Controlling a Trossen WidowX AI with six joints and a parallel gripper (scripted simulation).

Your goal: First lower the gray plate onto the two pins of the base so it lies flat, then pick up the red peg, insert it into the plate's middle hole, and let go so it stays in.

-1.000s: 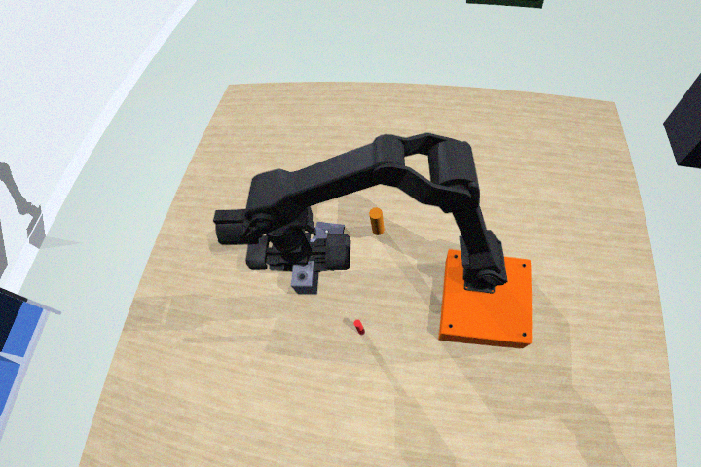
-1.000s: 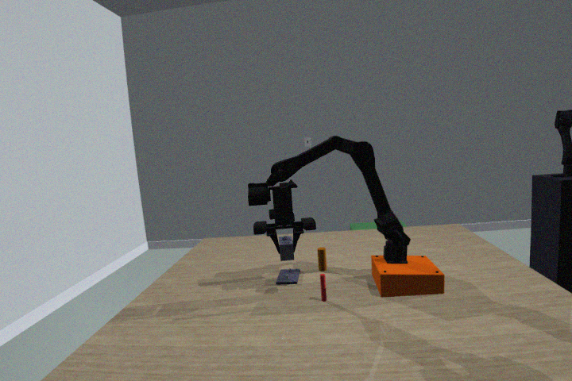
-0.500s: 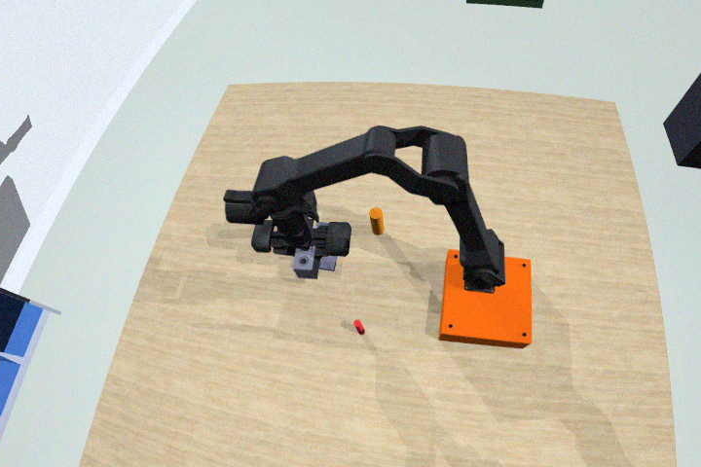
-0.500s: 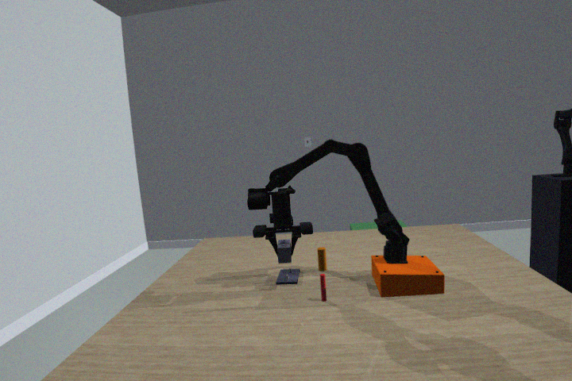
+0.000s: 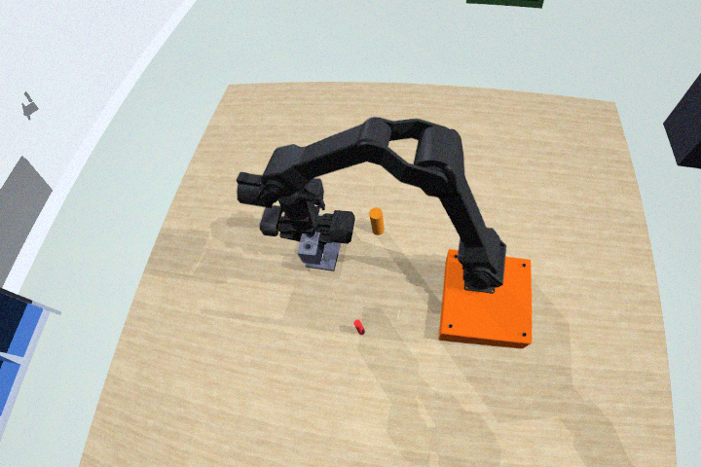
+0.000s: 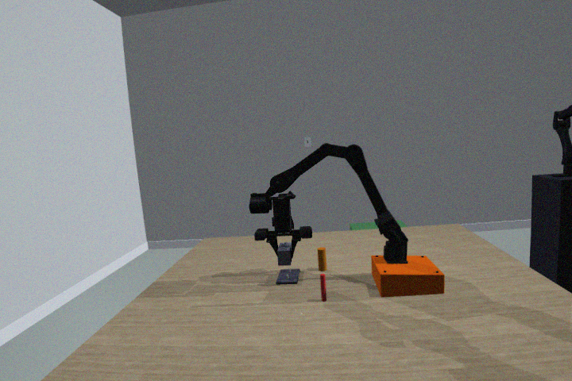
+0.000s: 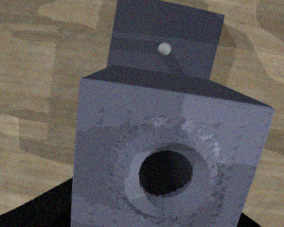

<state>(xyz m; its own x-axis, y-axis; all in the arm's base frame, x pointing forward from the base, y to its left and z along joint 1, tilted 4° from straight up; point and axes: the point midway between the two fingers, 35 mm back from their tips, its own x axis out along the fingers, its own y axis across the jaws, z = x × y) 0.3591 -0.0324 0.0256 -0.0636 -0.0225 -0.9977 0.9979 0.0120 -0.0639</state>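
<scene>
Right now my gripper tip is 30 mm to the left of the gray base and 70 mm above it. The rest, counted from my gripper tip: orange cylinder: 120 mm behind, 90 mm to the right, 40 mm below; then red peg: 120 mm behind, 160 mm to the left, 40 mm below; then gray plate: 30 mm above.
</scene>
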